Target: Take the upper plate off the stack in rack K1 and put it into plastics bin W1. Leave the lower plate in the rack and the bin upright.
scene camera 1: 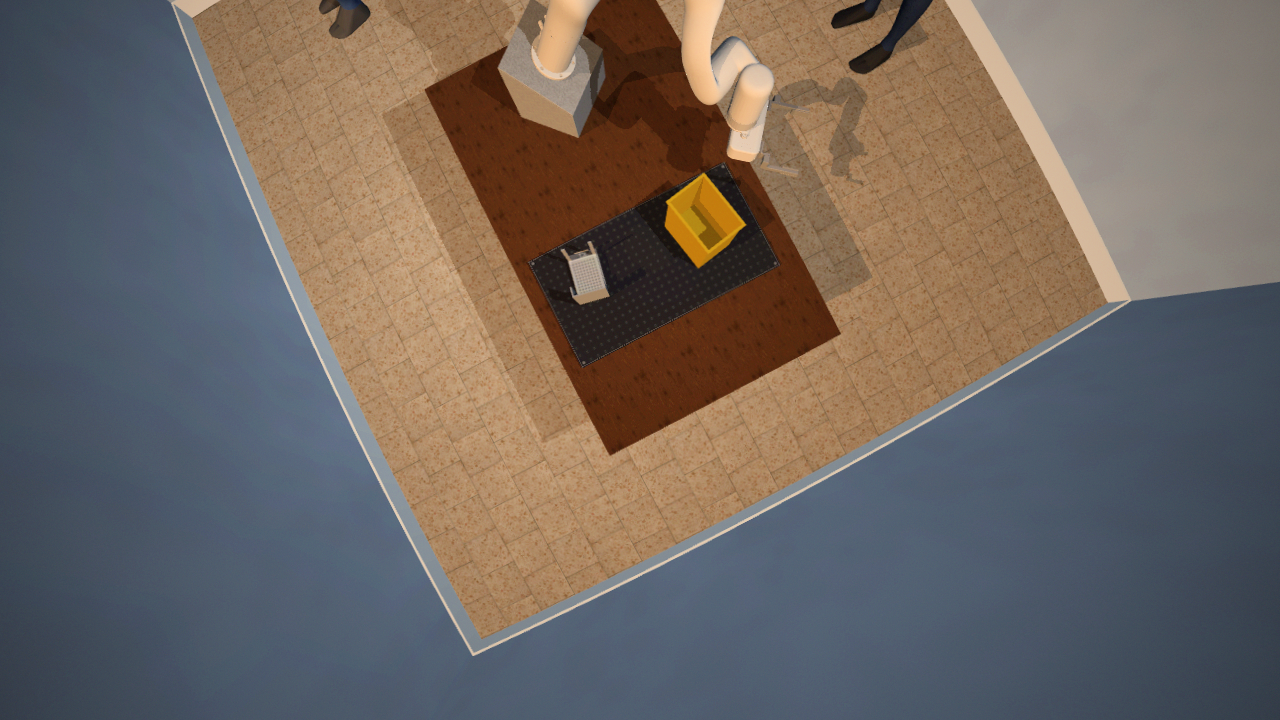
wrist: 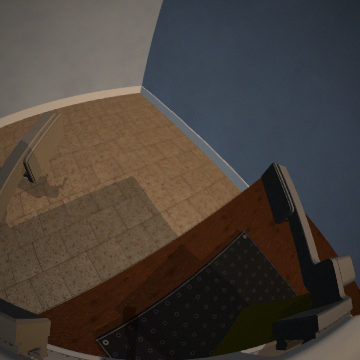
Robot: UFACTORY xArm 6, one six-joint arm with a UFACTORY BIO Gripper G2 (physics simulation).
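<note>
The upper plate (scene camera 1: 587,271), pale with a grid of wells, lies on top of the stack in rack K1 (scene camera 1: 590,248), left on the dark board in the scene view. The lower plate cannot be made out separately. Plastics bin W1 (scene camera 1: 684,240) (wrist: 250,325), a yellow open-topped box, stands upright at the board's right end; part of it shows low in the wrist view. My gripper (scene camera 1: 802,140) (wrist: 157,170) is open and empty, with fingers wide apart. It hangs above and beyond the bin, past the table's right edge in the scene view. The rack does not show in the wrist view.
The perforated dark board (scene camera 1: 626,313) (wrist: 190,305) lies on the brown table (scene camera 1: 716,358) (wrist: 235,215). The arm stands on a grey pedestal (scene camera 1: 546,111) at the table's far end. A person's legs (scene camera 1: 899,35) show beyond the arm, and another person's shoe (scene camera 1: 349,19) at upper left.
</note>
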